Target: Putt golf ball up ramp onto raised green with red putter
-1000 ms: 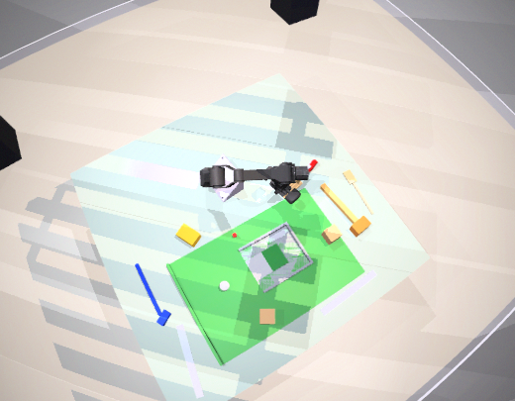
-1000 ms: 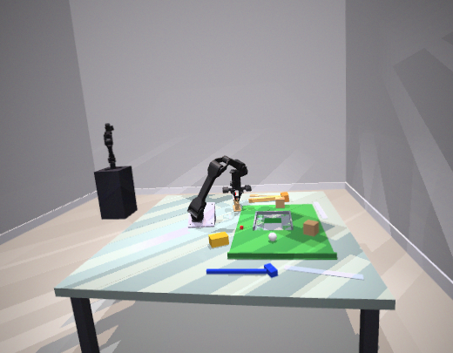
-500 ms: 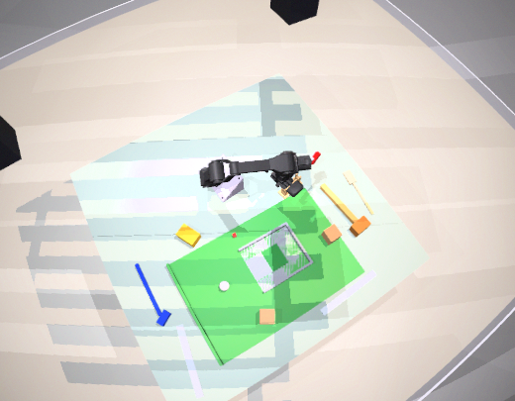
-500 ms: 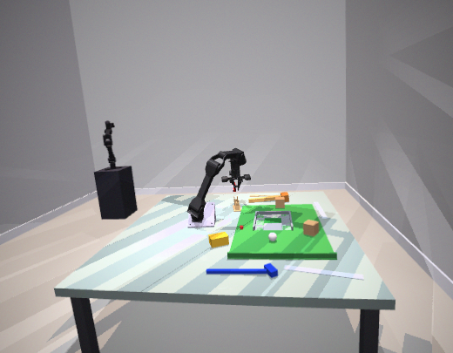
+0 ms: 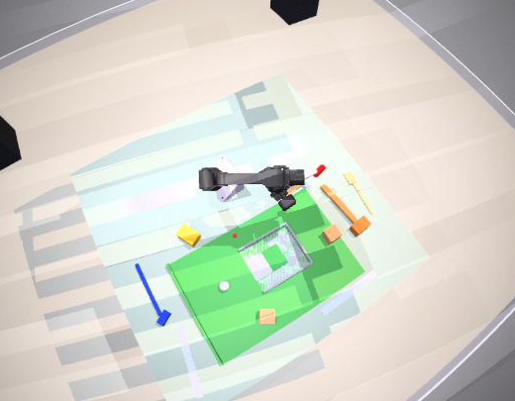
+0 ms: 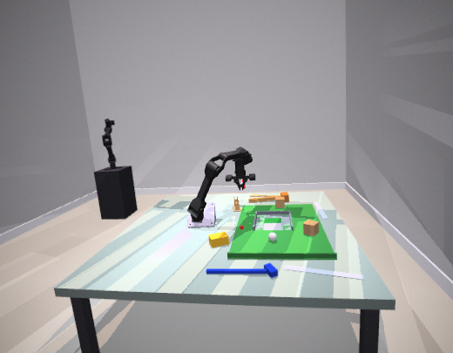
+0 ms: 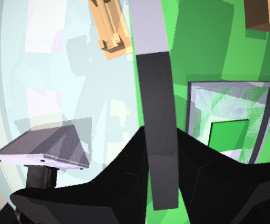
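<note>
Now: the yellow block 90 mm behind my gripper tip, 400 mm to the right of it and 150 mm below it. Also, from my gripper tip: white golf ball (190 mm ahead, 370 mm to the right, 140 mm below); then green mat (220 mm ahead, 180 mm to the right, 170 mm below); then small red cube (10 mm ahead, 220 mm to the right, 160 mm below).
</note>
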